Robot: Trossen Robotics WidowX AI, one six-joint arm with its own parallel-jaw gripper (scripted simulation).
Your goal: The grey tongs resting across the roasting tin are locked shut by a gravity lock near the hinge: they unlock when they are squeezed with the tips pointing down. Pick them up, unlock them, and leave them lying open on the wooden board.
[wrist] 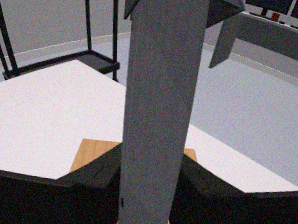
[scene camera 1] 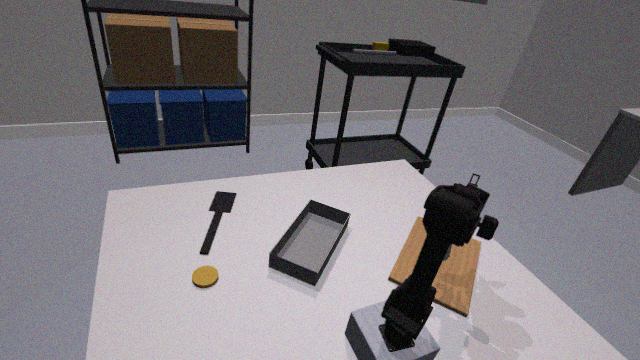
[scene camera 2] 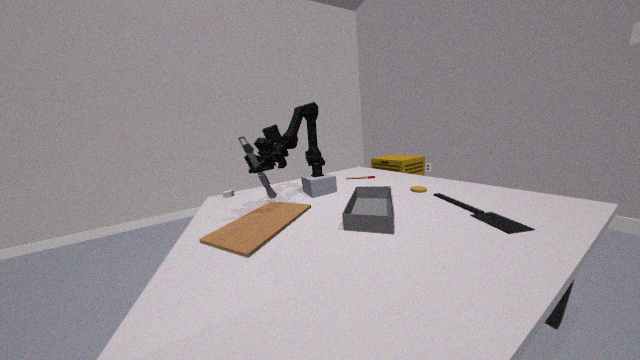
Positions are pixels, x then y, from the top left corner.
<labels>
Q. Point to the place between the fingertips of my gripper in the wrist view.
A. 147,147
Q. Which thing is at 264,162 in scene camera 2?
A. My gripper.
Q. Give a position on a roasting tin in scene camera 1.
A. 304,250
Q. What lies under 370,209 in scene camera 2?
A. A roasting tin.
</labels>
